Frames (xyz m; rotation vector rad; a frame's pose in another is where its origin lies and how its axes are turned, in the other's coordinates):
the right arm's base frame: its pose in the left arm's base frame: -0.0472 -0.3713 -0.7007 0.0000 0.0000 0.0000
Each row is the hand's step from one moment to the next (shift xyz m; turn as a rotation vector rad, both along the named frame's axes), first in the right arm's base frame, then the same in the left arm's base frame.
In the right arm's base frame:
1: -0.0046 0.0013 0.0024 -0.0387 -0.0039 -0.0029
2: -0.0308 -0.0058 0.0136 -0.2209 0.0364 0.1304
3: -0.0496 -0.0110 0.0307 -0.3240 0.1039 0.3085
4: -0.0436 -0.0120 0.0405 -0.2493 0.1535 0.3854
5: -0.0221 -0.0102 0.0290 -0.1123 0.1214 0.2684
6: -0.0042 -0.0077 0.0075 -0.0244 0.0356 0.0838
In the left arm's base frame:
1: -0.0046 0.0013 0.0024 -0.0387 -0.0039 -0.0029
2: -0.0308 -0.0058 0.0136 -0.2209 0.0364 0.1304
3: -0.0496 -0.0110 0.0307 -0.3240 0.1039 0.3085
4: -0.0436 -0.0120 0.0405 -0.2493 0.1535 0.3854
5: -0.0221 -0.0102 0.0290 -0.1123 0.1214 0.2684
6: -0.0042 -0.0077 0.0075 -0.0244 0.0356 0.0838

